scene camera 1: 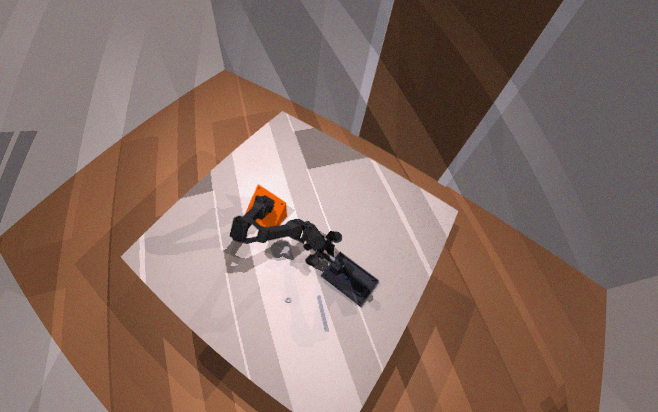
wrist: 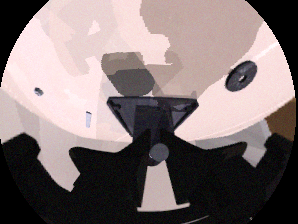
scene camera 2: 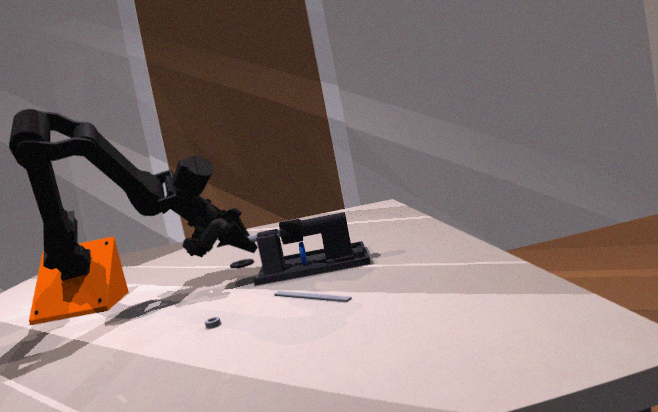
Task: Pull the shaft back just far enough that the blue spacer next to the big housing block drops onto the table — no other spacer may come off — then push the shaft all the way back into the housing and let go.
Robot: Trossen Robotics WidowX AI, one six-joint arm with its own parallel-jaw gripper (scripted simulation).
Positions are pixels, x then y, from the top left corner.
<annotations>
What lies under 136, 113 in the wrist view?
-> A housing block.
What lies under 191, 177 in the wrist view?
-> My gripper.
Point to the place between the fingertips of my gripper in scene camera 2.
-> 256, 250
</annotations>
